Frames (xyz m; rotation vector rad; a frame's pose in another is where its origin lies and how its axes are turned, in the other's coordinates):
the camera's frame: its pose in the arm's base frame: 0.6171 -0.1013 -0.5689 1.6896 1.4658 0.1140
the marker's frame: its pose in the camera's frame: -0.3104 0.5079 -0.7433 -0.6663 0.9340 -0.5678
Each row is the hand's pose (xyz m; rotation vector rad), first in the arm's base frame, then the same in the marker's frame.
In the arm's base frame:
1: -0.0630 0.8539 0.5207 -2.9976 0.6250 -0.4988
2: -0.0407 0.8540 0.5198 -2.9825 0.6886 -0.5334
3: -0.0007 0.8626 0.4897 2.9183 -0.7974 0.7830
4: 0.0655 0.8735 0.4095 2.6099 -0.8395 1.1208
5: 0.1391 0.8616 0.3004 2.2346 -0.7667 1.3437
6: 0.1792 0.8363 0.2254 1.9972 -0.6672 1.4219
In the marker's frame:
1: 0.8190 0.5048 -0.0638 0.2816 -1.1614 2.6510
2: 0.8039 0.5071 -0.0475 0.2259 -1.1798 2.6771
3: 0.7919 0.4929 -0.0002 -0.0481 -1.1846 2.6712
4: 0.7801 0.4429 0.0909 -0.4843 -1.2266 2.5156
5: 0.7583 0.3575 0.1894 -0.8455 -1.3016 2.2094
6: 0.7397 0.2877 0.2408 -1.0072 -1.3447 1.9643

